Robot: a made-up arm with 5 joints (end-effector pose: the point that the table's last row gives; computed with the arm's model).
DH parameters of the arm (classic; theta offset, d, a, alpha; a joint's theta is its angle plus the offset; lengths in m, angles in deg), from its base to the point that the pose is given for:
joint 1: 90 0.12 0.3 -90
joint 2: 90 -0.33 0 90
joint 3: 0 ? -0.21 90
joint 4: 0 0.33 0.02 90
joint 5: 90 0.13 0.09 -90
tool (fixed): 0 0.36 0 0
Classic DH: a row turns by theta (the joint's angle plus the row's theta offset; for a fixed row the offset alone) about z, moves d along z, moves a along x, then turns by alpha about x.
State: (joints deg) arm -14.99 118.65 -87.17 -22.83 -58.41
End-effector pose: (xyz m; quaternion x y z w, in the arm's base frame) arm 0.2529 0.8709 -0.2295 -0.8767 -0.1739 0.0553 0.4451
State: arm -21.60 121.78 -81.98 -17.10 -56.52
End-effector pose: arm 0.4105 0.8165 -0.2654 -0.8956 -0.0607 0.0413 0.4387
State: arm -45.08 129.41 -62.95 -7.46 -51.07
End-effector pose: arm 0.8518 0.4105 -0.3527 -0.8786 0.2635 -0.0856 0.3890
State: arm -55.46 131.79 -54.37 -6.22 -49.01
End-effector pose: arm 0.9513 0.1533 -0.3723 -0.8450 0.3788 -0.1529 0.3451
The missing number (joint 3, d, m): 0.1
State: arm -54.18 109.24 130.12 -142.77 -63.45
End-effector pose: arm -0.3051 -0.3039 0.1189 0.1038 -0.7362 -0.3423 0.5745
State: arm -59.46 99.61 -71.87 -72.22 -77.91
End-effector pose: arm 1.0275 0.3272 -0.0369 -0.8231 0.0012 -0.5471 0.1520
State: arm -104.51 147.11 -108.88 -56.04 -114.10
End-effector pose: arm 0.7252 -0.1461 -0.2282 -0.8104 0.3806 -0.4273 0.1255
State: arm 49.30 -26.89 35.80 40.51 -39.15
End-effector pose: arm 0.4660 0.9209 -0.0640 0.2327 0.7150 0.3980 0.5256
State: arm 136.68 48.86 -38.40 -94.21 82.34
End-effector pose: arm -0.5194 -0.3864 0.1141 -0.1156 0.8612 -0.2060 0.4500
